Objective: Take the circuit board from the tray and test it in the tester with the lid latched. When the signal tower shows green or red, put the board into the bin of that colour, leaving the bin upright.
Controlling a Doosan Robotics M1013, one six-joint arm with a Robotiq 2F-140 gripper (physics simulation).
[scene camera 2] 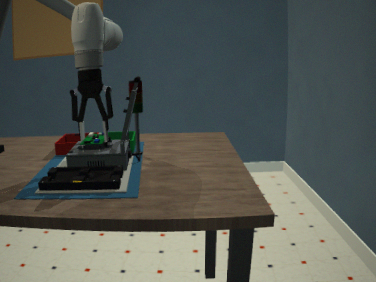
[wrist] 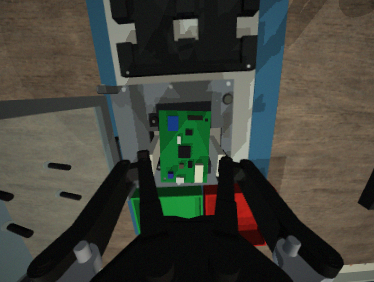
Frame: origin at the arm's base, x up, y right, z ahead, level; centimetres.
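Seen in the pictures: gripper, fingertip midpoint: (scene camera 2: 94,141) (wrist: 184,143).
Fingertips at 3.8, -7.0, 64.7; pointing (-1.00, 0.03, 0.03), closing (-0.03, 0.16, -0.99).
Note:
Pixels of each thing's top centre, then the offset from my fingertips to it, as dx, dy, dz. "spot": a spot on its surface instead. Level surfaces: height alone.
- green circuit board, top centre: (wrist: 184,151) (scene camera 2: 94,135) +2.0, -0.5, -0.1
- grey tester, surface spot: (wrist: 131,112) spot: -1.6, +3.0, +8.8
- black tray, surface spot: (wrist: 155,55) spot: -5.8, +12.2, +7.0
- green bin, top centre: (wrist: 169,226) (scene camera 2: 115,136) -2.9, -20.4, -0.3
- red bin, top centre: (wrist: 238,222) (scene camera 2: 77,137) -2.9, -16.9, -14.9
- blue mat, surface height: dx -7.4
- wooden table, surface height: dx -7.6
The green circuit board (scene camera 2: 94,140) (wrist: 184,145) is between the fingertips of my gripper (scene camera 2: 94,139) (wrist: 184,143), which is shut on its two long sides. The board is level, at the top of the grey tester (scene camera 2: 97,156) (wrist: 131,112); whether it is fully seated I cannot tell. The tester's lid (scene camera 2: 129,117) (wrist: 55,145) stands raised on its hinge. The black tray (scene camera 2: 80,180) (wrist: 155,55) holds no board. The signal tower (scene camera 2: 137,97) shows dim red and green sections; no lit lamp can be made out. The green bin (scene camera 2: 131,136) (wrist: 167,207) and red bin (scene camera 2: 65,145) (wrist: 232,207) stand upright behind the tester.
A blue mat (scene camera 2: 131,187) (wrist: 272,100) lies under the tray and tester on the wooden table (scene camera 2: 200,190) (wrist: 325,100). The raised lid and the tower's pole stand close on one side of the gripper. A dark object (wrist: 368,194) shows at the wrist view's right edge.

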